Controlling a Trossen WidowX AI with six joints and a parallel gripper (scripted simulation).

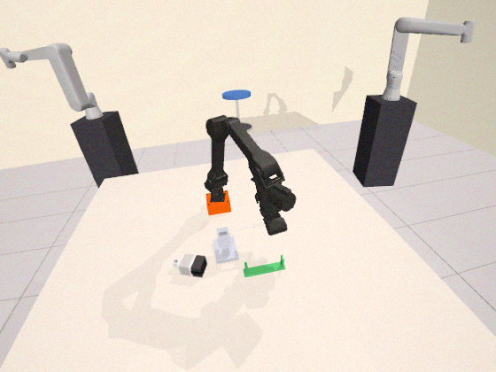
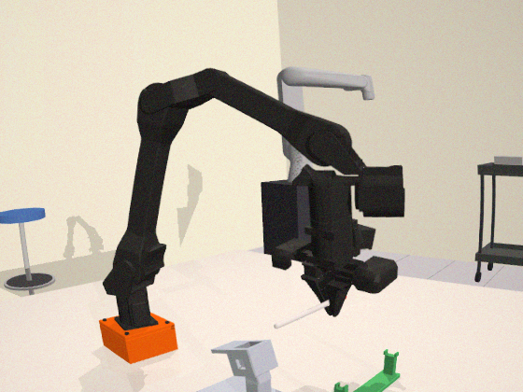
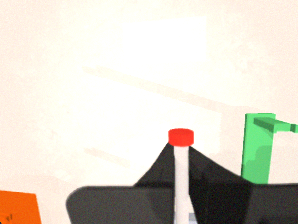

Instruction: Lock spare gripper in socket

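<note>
Right now my gripper tip is 11 cm short of the green cradle, 6 cm above it and 4 cm to the left of it. Round my gripper tip: spare gripper: 29 cm to the right, 10 cm ahead, 6 cm below; grey mount: 17 cm to the right, 3 cm below, 3 cm ahead.
</note>
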